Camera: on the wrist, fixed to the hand. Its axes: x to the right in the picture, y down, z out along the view.
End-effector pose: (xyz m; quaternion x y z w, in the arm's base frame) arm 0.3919 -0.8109 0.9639 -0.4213 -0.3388 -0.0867 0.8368
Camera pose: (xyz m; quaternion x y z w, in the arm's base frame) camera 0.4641 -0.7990 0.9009 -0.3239 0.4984 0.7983 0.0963
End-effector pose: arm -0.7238 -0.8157 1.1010 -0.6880 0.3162 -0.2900 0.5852
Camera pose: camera -0.7619 -0.8699 1.0308 0.3523 0.7296 0.5314 0.2474
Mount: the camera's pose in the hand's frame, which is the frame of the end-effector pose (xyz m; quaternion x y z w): 0.0159 0.0793 -0.0527 0.0032 -0.0853 -0.9961 0.0210
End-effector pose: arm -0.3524 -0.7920 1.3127 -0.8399 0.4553 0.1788 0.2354
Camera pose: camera -0.4069 -0.8699 1.3296 -0.4551 -0.8465 -0.1605 0.2246
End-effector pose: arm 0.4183 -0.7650 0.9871 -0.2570 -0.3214 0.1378 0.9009
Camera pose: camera 0.4580 -0.7123 0.9166 0.3294 -0.3392 -0.8716 0.1296
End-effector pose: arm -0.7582 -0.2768 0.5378 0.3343 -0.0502 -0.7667 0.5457
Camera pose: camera -0.6675 -0.3071 0.5249 0.0066 -0.2830 0.5881 0.7577
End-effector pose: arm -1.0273 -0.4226 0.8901 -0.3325 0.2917 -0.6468 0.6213
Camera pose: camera -1.0208 -0.4449 0.7964 0.3507 0.3802 0.6050 0.6053
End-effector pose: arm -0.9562 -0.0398 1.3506 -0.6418 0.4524 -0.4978 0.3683
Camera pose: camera -1.0229 -0.0814 1.2945 0.5054 0.6628 0.3240 0.4475
